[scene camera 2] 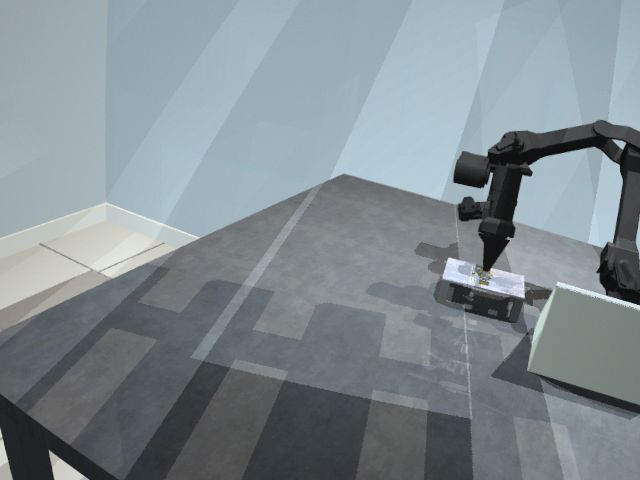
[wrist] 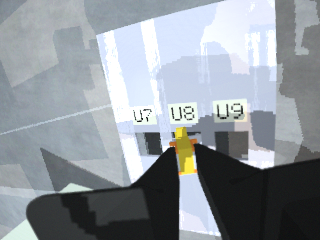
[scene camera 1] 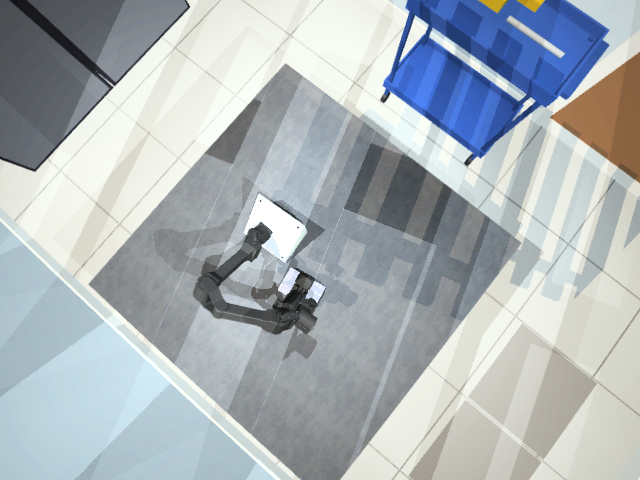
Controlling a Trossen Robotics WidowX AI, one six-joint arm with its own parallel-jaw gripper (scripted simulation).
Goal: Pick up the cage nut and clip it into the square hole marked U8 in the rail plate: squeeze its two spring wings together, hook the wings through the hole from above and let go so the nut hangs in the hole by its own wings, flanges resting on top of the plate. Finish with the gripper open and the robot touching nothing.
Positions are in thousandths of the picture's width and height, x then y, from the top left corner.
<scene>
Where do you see a cage nut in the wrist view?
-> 580, 635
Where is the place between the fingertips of my gripper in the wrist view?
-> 577, 635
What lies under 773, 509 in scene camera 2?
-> My gripper.
</scene>
